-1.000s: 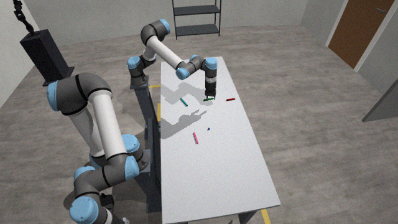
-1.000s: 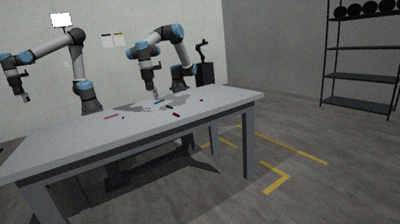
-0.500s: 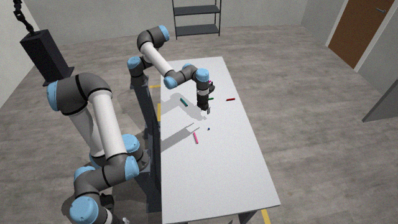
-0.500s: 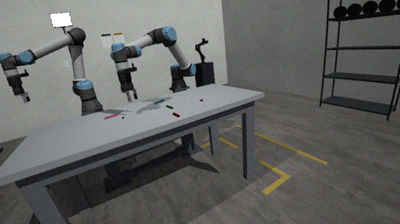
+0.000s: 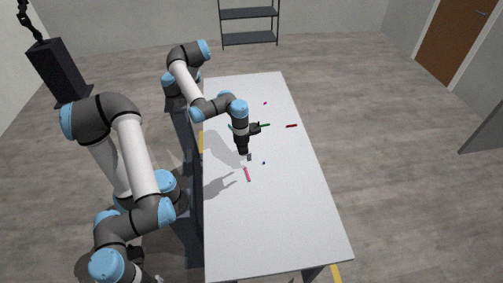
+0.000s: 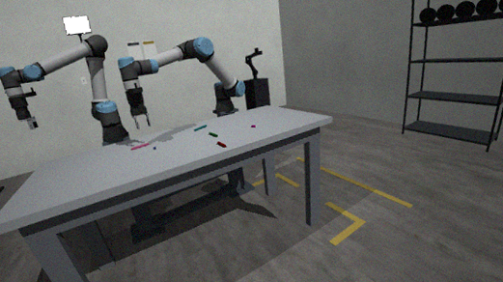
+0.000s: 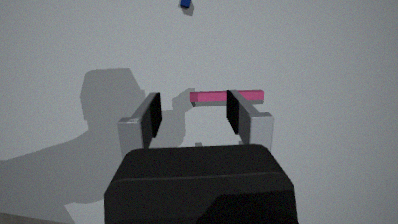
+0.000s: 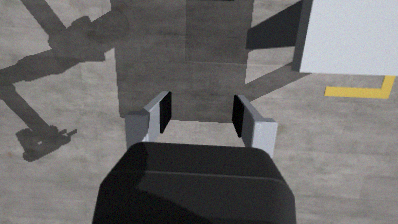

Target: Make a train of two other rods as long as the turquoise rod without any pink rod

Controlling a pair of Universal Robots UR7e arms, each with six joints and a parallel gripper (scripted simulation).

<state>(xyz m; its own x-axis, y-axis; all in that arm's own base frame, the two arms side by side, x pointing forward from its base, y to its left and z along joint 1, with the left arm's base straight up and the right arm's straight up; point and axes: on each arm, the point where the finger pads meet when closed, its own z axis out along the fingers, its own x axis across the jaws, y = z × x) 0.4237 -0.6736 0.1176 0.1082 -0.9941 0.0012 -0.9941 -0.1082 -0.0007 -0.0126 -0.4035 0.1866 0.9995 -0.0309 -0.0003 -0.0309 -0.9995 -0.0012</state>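
Right now the pink rod is 10 mm behind my left hand, 40 mm to the right of it and 110 mm below it. The rest, counted from my left hand: blue rod: 90 mm ahead, 10 mm to the left, 110 mm below; then turquoise rod: 40 mm behind, 310 mm to the left, 110 mm below; then green rod: 160 mm ahead, 300 mm to the left, 110 mm below.
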